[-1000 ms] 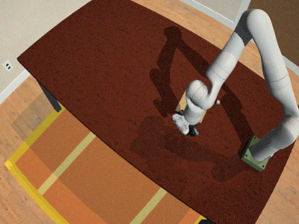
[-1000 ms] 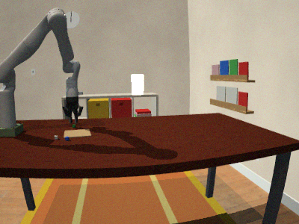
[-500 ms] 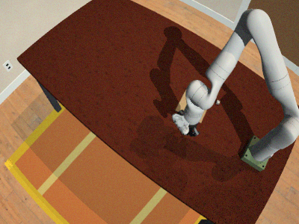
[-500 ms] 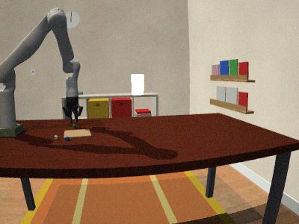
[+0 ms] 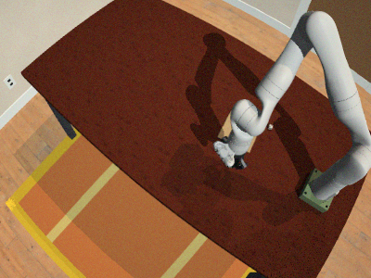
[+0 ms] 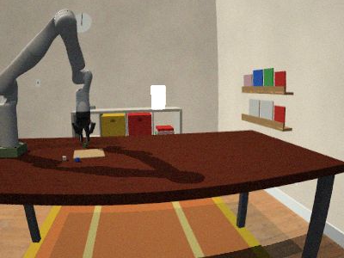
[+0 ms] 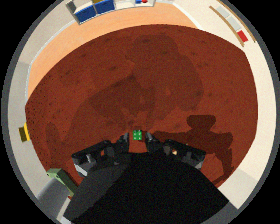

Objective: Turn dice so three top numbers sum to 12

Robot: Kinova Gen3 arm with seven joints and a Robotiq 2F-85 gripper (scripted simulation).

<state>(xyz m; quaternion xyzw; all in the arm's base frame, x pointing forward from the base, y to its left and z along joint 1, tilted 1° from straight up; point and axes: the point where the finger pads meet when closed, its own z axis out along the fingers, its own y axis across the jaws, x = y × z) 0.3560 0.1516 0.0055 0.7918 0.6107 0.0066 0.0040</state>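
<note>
Right now my hand is 3 cm above the green die. Round my hand: white die 3 cm behind, 24 cm to the right, 3 cm below; tan mat 5 cm ahead, 14 cm to the right, 4 cm below; blue die 3 cm ahead, 26 cm to the right, 3 cm below.
</note>
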